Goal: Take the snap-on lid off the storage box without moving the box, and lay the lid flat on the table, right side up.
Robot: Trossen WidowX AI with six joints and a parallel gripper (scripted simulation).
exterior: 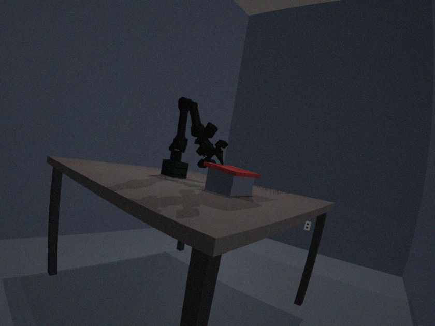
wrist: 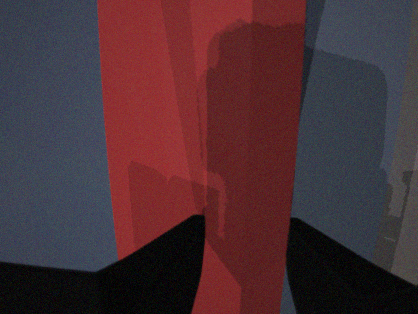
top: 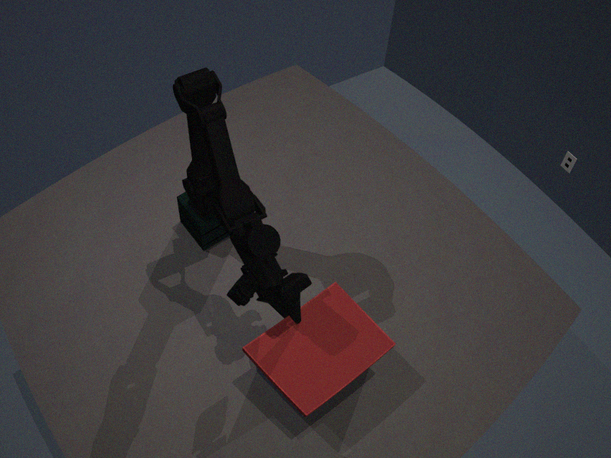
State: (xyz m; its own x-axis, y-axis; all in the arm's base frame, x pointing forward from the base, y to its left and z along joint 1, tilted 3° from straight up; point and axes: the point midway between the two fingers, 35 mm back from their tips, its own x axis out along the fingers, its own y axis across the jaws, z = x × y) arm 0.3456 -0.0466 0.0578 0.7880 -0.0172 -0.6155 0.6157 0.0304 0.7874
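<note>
My gripper tip is 8 cm short of the red lid. Round my gripper tip: storage box: 7 cm ahead, 6 cm below.
</note>
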